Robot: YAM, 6 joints.
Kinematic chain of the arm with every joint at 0, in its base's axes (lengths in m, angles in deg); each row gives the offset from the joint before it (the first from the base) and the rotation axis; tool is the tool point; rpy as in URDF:
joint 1: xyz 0 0 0.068 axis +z
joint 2: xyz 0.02 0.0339 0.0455 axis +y
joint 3: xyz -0.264 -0.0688 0 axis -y
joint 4: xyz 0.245 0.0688 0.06 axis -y
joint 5: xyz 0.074 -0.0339 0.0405 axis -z
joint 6: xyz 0.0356 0 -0.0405 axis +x
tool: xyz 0 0 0 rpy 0 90 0
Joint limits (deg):
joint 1: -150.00..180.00
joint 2: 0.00..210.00
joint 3: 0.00..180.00
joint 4: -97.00..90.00
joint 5: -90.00..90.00
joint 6: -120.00..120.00
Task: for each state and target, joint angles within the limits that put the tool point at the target. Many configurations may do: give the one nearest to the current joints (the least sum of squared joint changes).
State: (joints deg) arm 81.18 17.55 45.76 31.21 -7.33 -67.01
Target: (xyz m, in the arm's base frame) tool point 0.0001 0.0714 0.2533
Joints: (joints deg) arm 75.70 0.00 0.00 49.48 -29.51 -67.01
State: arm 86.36 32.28 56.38 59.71 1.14 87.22
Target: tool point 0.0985 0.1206 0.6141
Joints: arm 52.44 68.58 91.14 52.15 7.37 87.22
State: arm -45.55 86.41 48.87 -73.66 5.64 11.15
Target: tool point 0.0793 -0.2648 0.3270
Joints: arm -72.13 81.39 79.10 -61.22 9.32 11.15
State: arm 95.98 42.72 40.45 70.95 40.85 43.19
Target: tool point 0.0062 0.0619 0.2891
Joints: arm 105.75 17.34 4.22 81.31 39.75 43.19
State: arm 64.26 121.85 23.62 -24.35 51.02 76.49
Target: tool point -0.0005 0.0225 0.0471
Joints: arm 95.13 118.25 9.04 -44.90 2.44 76.49
